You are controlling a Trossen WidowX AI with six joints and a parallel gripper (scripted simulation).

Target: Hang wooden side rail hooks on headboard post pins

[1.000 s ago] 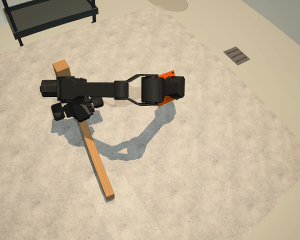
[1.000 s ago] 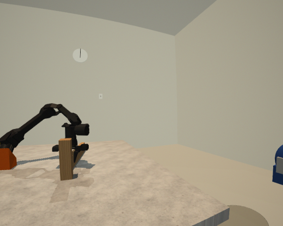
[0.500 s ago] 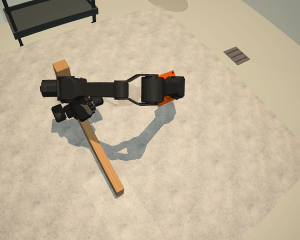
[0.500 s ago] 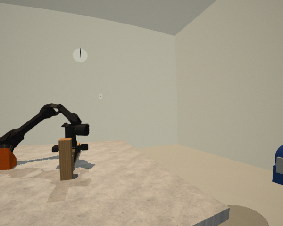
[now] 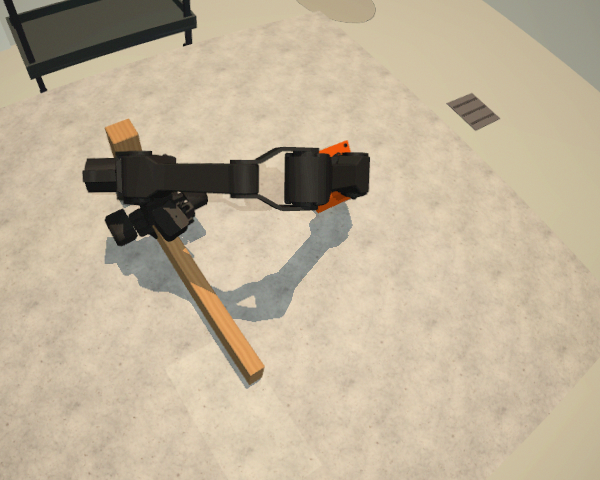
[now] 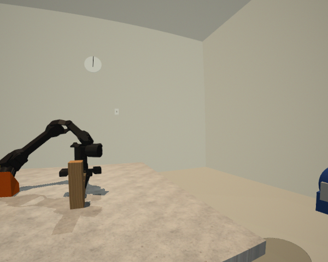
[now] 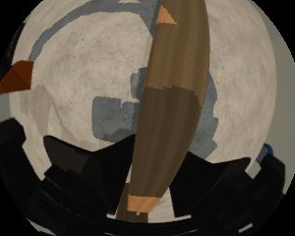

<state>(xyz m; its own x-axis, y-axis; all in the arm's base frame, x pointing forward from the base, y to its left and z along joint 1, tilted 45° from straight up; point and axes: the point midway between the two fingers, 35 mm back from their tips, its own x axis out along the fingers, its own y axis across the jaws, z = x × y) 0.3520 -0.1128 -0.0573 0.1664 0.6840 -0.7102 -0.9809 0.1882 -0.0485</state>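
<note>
My gripper tip is 2 cm past the wooden headboard post, 14 cm to the left of it and 7 cm below it.
</note>
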